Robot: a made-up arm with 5 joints.
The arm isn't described. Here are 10 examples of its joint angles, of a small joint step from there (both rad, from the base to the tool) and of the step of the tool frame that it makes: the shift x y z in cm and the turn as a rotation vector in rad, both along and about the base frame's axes.
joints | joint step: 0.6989 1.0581 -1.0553 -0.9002 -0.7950 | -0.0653 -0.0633 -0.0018 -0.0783 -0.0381
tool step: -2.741 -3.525 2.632 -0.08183 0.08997 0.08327
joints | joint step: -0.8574 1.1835 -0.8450 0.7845 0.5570 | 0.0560 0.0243 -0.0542 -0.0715 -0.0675
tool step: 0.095 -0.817 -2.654 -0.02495 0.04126 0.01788
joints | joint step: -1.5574 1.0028 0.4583 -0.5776 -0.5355 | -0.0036 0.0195 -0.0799 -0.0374 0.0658
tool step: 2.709 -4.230 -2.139 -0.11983 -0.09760 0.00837
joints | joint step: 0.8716 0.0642 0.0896 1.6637 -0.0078 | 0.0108 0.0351 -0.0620 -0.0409 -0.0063
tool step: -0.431 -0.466 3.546 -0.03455 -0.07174 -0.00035
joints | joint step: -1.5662 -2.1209 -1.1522 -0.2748 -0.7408 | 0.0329 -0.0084 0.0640 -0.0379 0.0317
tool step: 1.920 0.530 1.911 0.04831 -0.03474 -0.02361
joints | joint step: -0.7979 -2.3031 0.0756 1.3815 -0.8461 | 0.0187 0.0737 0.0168 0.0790 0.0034
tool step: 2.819 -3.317 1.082 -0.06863 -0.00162 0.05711
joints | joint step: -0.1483 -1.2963 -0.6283 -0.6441 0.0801 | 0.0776 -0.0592 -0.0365 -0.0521 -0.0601
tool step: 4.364 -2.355 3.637 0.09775 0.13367 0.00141
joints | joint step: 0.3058 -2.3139 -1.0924 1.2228 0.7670 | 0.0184 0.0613 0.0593 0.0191 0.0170
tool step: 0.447 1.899 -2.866 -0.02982 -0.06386 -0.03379
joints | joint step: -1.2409 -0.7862 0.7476 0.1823 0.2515 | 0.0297 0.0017 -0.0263 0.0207 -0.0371
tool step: 0.943 -0.322 0.556 0.02439 -0.00985 -0.00759
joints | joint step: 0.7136 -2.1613 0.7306 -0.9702 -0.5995 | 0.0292 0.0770 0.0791 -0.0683 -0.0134
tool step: -1.750 -6.252 0.767 0.02949 -0.02842 -0.14470
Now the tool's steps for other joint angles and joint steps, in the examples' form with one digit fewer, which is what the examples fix.
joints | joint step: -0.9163 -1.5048 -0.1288 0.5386 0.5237 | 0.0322 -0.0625 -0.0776 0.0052 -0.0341
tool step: -3.57 0.99 0.34 0.0367 0.0730 0.0061
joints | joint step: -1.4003 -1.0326 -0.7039 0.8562 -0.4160 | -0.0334 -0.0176 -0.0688 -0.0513 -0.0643
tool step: -2.12 2.01 -1.00 0.0206 0.0449 0.0090
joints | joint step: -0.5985 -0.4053 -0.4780 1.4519 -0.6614 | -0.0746 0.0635 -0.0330 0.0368 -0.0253
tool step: -0.68 2.26 6.19 -0.1257 -0.0974 0.0217
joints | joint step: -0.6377 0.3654 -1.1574 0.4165 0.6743 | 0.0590 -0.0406 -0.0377 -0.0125 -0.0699
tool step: 0.44 0.99 -5.15 0.0743 0.0647 0.0292
